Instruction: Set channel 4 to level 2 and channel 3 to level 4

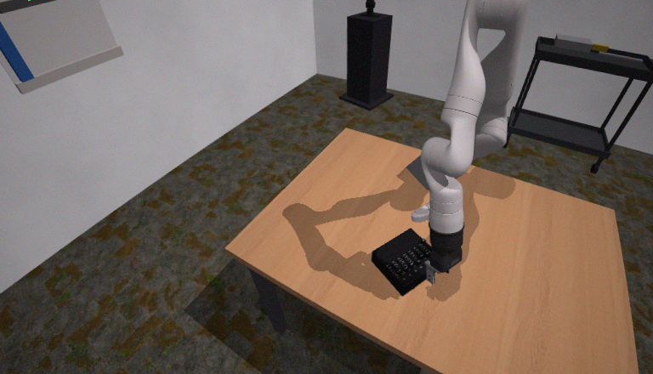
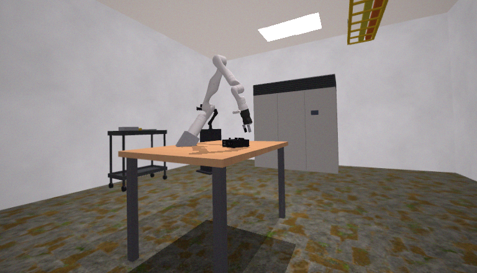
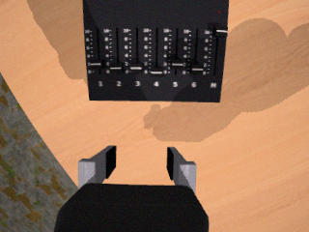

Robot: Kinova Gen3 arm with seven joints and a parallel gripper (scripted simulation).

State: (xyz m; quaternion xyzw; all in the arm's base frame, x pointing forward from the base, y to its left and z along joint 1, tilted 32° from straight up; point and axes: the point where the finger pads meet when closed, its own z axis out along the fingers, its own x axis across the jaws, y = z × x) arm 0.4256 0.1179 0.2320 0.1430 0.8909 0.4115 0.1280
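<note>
Now: the channel 3 fader 80 mm to the right of my hand, 60 mm below it and 10 mm behind it. Round my hand: channel 4 fader: 70 mm to the right, 60 mm below, 30 mm behind.
</note>
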